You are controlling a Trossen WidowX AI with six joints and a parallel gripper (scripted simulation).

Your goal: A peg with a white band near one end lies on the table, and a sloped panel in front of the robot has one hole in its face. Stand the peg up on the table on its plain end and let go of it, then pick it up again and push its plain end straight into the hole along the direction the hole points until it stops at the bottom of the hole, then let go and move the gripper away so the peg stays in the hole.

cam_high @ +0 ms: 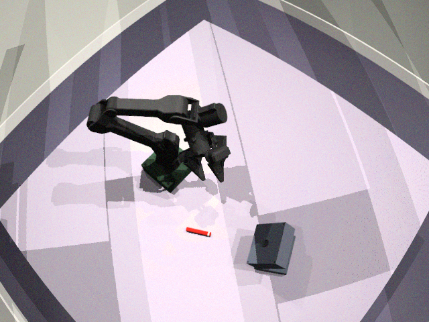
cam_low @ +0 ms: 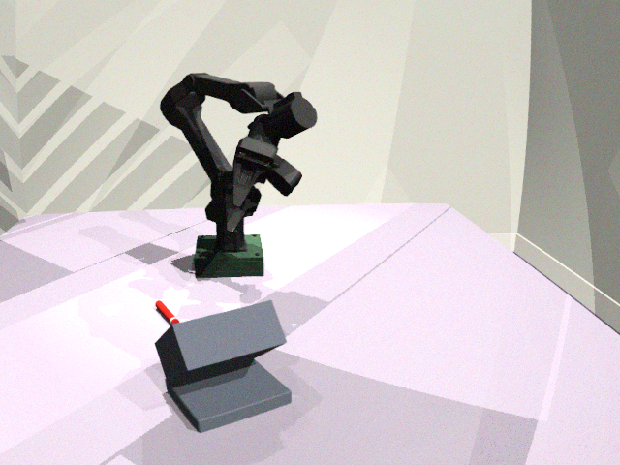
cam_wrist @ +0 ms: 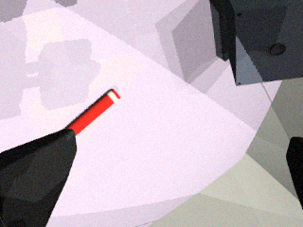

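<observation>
Right now the red peg is 4 cm ahead of my gripper tip, 11 cm to the right of it and 15 cm below it. Also, from my gripper tip: flat grey base plate: 26 cm ahead, 2 cm to the right, 15 cm below; then grey sloped panel: 25 cm ahead, 3 cm to the right, 8 cm below.
</observation>
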